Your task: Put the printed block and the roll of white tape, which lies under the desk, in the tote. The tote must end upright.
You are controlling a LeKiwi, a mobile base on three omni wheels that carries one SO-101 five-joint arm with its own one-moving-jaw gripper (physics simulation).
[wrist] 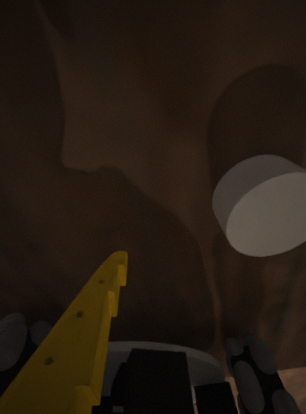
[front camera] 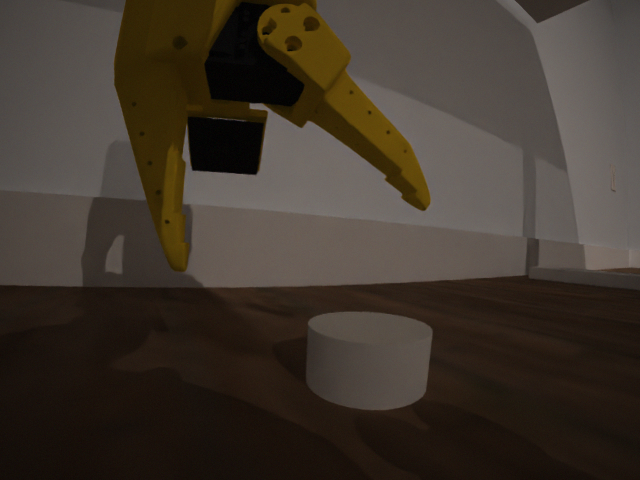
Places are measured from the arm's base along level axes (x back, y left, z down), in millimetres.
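Pixels of known places: hand, its tool point: (wrist: 126, 263) (front camera: 186, 257).
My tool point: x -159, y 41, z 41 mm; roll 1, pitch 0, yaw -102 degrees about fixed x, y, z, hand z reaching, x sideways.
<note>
Behind a point stands the place of what it marks.
The roll of white tape (front camera: 368, 361) @(x -151, y -23, z 72 mm) (wrist: 270, 215) @(x -177, y -22, z 66 mm) lies flat on the floor, right of the middle in the front camera view and at the right edge in the wrist view, where its right side is cut off. My gripper (front camera: 302, 235) is open and empty, raised above the floor, with its jaws wide apart. In the front camera view the roll is below the jaws, nearer the right-hand jaw. In the wrist view one notched jaw shows at the lower left, and the roll is apart from it, up and to the right. The printed block and the tote do not show.
A pale wall (front camera: 320, 170) @(x -466, y -13, z -59 mm) with a baseboard (front camera: 310, 253) @(x -447, y -5, z 49 mm) runs behind the gripper. A low pale strip (front camera: 584, 276) @(x -531, y -514, z 75 mm) lies on the brown floor (front camera: 232, 330) @(x -238, y 42, z 90 mm) at the right. Parts of my base and wheels (wrist: 252, 375) show along the bottom of the wrist view. Shadows cross the floor.
</note>
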